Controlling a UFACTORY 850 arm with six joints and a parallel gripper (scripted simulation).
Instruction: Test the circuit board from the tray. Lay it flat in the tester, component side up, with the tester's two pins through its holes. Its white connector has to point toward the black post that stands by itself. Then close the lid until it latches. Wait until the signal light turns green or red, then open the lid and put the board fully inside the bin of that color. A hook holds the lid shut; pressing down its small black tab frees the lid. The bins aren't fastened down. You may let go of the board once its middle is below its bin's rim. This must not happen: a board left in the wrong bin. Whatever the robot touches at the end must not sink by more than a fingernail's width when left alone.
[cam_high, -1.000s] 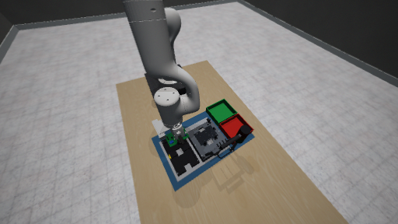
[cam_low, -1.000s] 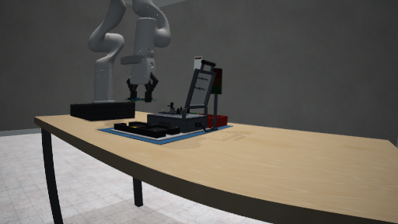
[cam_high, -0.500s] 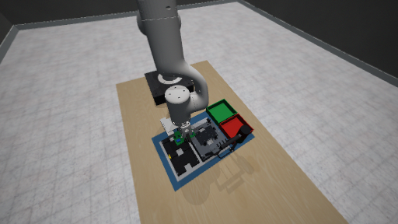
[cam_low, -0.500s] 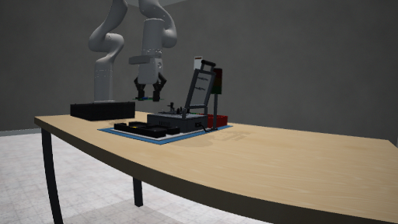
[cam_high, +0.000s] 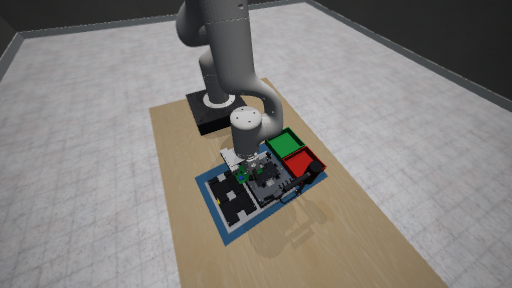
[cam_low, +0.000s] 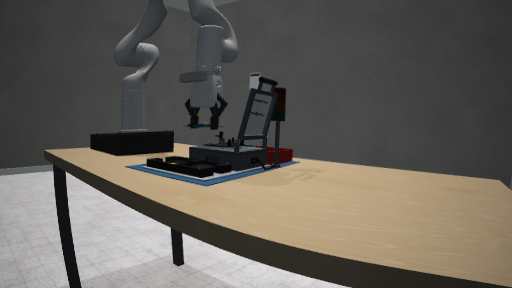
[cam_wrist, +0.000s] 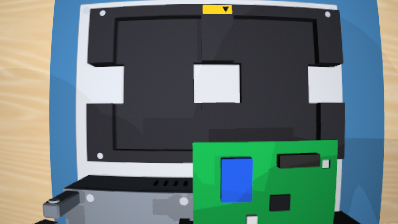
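The tester lid lies 13 cm ahead of my hand, 10 cm to the left of it and 5 cm above it. Round my hand: green bin 25 cm to the left, 13 cm behind, 12 cm below; red bin 28 cm to the left, 12 cm below, 2 cm ahead; green circuit board right at my hand.
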